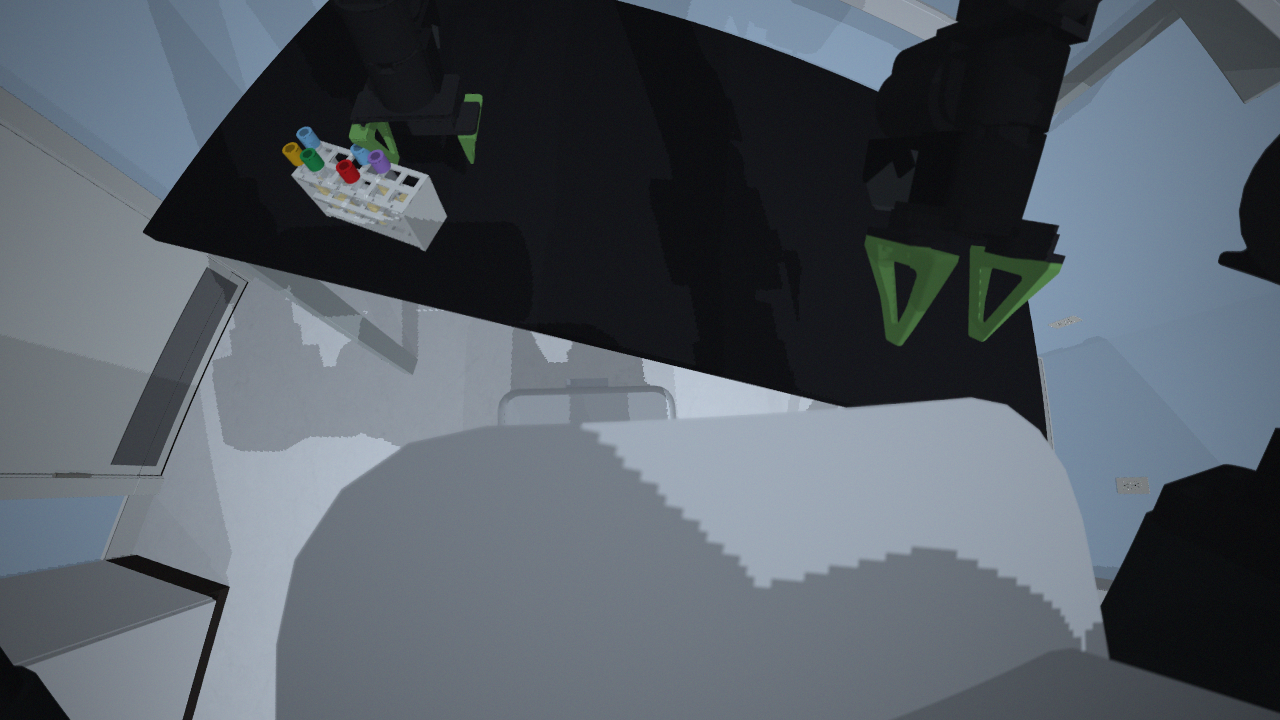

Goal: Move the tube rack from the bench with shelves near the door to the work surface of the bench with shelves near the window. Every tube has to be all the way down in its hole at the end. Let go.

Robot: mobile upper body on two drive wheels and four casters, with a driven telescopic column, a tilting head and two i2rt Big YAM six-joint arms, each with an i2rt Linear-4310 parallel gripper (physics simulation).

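Places are measured from the left arm's base along level axes (x ahead, y left, z up), in metres.
Pixels of known places: left gripper, between the fingertips: (435, 160); right gripper, between the fingertips: (937, 340).
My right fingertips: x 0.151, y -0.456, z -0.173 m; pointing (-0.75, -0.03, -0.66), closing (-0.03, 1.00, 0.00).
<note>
Behind a point stands the place of what it marks.
The white tube rack (432, 214) @(x 0.403, y 0.005, z -0.388 m) stands on the black bench top (590, 223) @(x 0.412, y -0.204, z -0.420 m) at the upper left, near the bench's edge. Tubes with blue, yellow, green, red and purple caps stand in it; how deep each one sits cannot be told. My left gripper (429, 143) @(x 0.458, y -0.002, z -0.350 m) is open and empty just behind the rack, its left finger partly hidden by the rack and caps. My right gripper (939, 335) @(x 0.151, y -0.456, z -0.173 m) is open and empty over the right part of the bench top, well apart from the rack.
The robot's own pale grey body (537, 555) @(x 0.060, y -0.165, z -0.040 m) fills the lower middle. A grey rail (586, 390) @(x 0.311, y -0.221, z -1.088 m) shows between it and the bench. A pale cabinet (116, 644) @(x -0.323, y 0.961, z -0.948 m) stands at the lower left. A blue wall with a socket (1132, 485) @(x -0.247, y -2.475, z -0.933 m) is at the right.
</note>
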